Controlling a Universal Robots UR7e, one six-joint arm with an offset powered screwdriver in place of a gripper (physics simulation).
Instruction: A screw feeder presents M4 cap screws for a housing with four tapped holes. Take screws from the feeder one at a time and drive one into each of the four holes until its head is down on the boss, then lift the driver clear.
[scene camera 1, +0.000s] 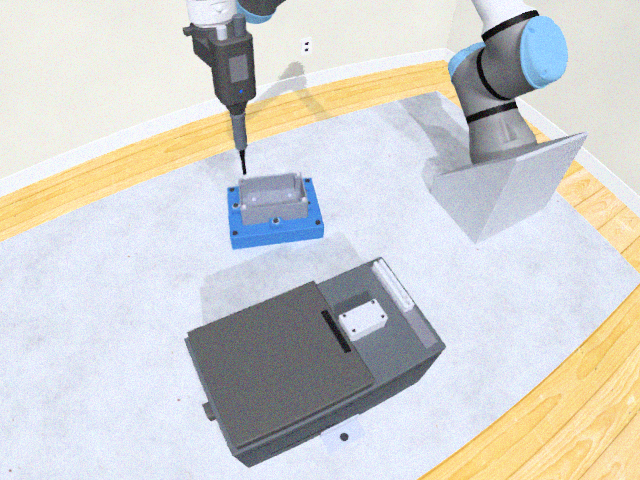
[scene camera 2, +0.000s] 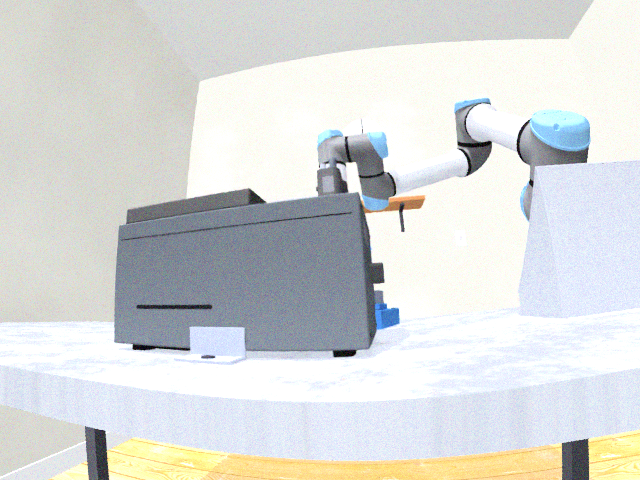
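Observation:
My screwdriver (scene camera 1: 244, 172) points down, its thin black bit at the back left corner of the grey housing (scene camera 1: 273, 211) in scene camera 1. I cannot tell whether the bit touches the corner or carries a screw. In scene camera 2 the driver's body (scene camera 2: 331, 181) shows above the feeder, which hides the bit. The open-topped housing sits in a blue fixture (scene camera 1: 276, 238) (scene camera 2: 388, 316). Its corner bosses are too small to tell which hold screws. The dark screw feeder (scene camera 1: 279, 361) (scene camera 2: 237, 273) stands nearer the camera, with a pale rail (scene camera 1: 392, 284) at its right end.
A white block (scene camera 1: 363, 320) with dark corner holes sits on the feeder's lower deck. A small pale bracket (scene camera 1: 330, 439) (scene camera 2: 217, 339) stands beside the feeder. A large grey angled panel (scene camera 1: 509, 191) (scene camera 2: 589, 237) stands at the right, by the arm's base.

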